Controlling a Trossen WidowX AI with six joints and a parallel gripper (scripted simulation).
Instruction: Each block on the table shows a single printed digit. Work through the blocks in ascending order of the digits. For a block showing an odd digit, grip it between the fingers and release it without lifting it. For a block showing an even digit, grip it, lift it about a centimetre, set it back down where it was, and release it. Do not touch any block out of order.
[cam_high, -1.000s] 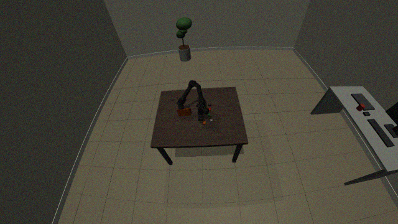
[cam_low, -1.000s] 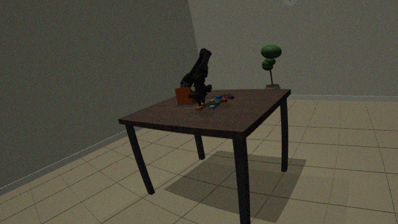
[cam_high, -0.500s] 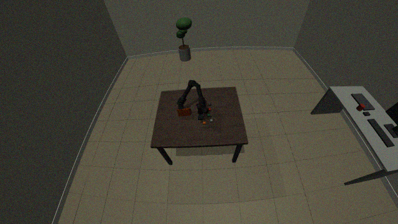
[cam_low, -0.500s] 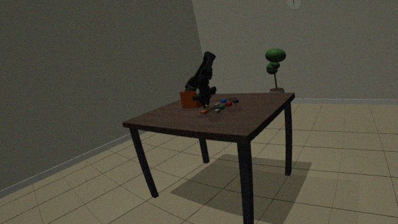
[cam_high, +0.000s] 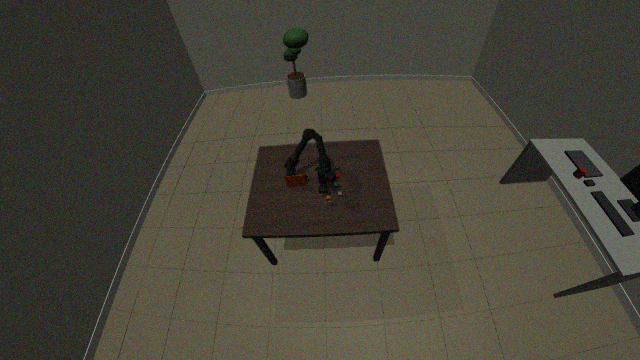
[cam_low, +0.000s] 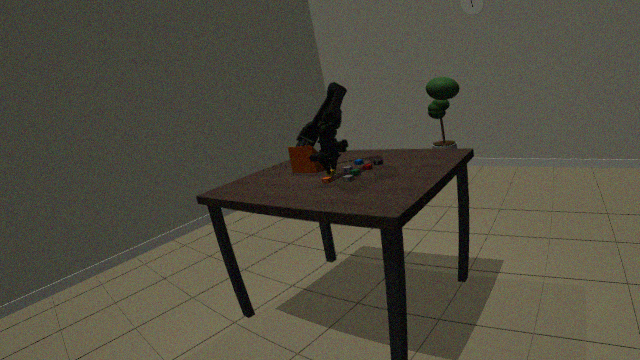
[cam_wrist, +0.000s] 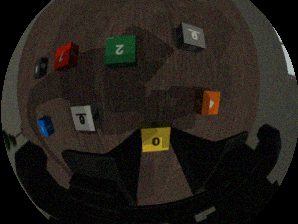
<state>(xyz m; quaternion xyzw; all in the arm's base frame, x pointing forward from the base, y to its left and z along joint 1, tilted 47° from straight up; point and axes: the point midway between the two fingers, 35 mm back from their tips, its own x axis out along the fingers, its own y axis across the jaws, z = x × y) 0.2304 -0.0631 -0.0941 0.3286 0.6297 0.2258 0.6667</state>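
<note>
The yellow block is 1 cm behind my gripper tip. Also, from my gripper tip: green block (10 cm ahead, 2 cm to the left, 1 cm below); orange block (8 cm to the right, 2 cm ahead, 1 cm below); white block (9 cm to the left, 3 cm ahead, 1 cm below).
</note>
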